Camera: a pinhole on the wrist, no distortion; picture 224 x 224 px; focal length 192.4 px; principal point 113.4 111.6 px. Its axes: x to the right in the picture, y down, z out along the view. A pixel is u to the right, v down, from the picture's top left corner.
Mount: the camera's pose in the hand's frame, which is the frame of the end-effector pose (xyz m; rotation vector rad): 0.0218 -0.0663 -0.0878 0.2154 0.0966 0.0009
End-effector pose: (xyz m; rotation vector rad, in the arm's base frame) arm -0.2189 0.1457 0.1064 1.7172 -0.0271 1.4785
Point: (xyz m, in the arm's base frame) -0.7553 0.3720 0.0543
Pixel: behind the camera
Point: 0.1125 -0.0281 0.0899
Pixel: 86 153
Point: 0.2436 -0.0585 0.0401
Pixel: 83 127
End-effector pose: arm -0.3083 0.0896 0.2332 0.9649 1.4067 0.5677
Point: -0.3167 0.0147 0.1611
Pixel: 12 90
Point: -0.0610 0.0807 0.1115
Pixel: 135 161
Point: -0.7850 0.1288 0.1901
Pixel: behind the camera
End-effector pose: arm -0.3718 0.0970 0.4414 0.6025 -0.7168 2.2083
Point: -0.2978 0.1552 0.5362
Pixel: 119 82
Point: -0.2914 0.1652 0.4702
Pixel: 48 56
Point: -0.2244 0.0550 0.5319
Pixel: 20 109
